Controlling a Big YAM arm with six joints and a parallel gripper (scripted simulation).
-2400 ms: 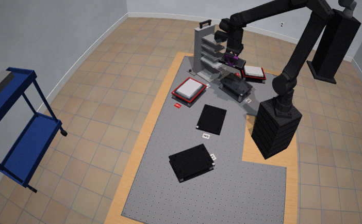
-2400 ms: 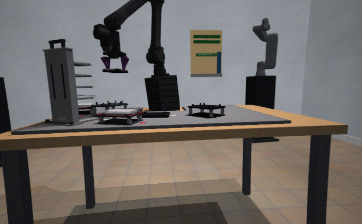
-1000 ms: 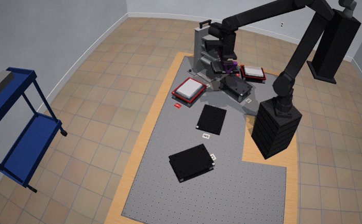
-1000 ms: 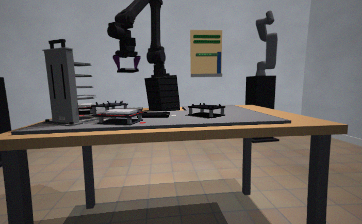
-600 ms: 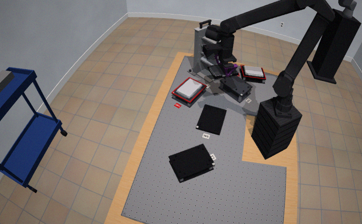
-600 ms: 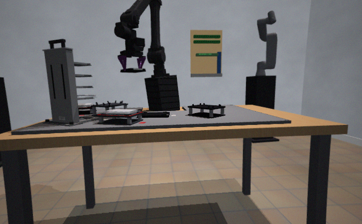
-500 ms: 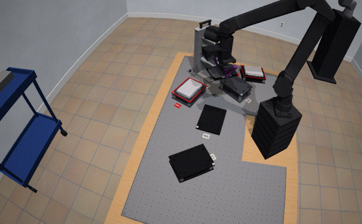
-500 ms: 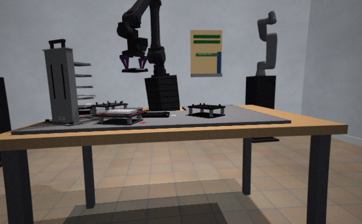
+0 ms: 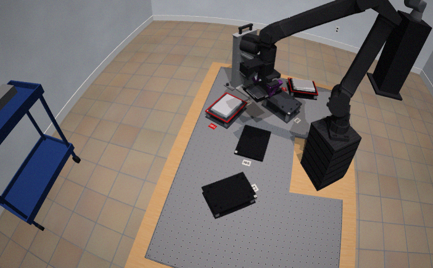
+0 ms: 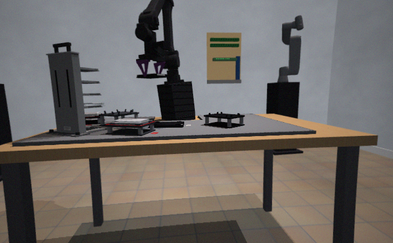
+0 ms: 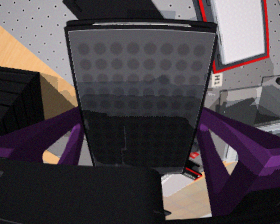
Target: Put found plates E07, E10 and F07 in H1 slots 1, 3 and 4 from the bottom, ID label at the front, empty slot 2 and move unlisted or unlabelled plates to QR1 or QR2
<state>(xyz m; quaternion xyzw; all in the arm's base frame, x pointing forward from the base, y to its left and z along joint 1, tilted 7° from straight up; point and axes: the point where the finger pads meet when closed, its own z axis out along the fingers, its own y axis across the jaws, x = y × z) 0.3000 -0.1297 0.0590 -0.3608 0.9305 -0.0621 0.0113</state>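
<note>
Right now my hand is 25 cm above the N6 deck label, 17 cm to the right of it and 3 cm short of it. The rest, counted from my hand: dark plate right at my hand; then regrip nest 19 cm below, 18 cm to the right, 11 cm behind; then red-rimmed quarantine nest 21 cm below, 15 cm ahead, 9 cm to the right.
</note>
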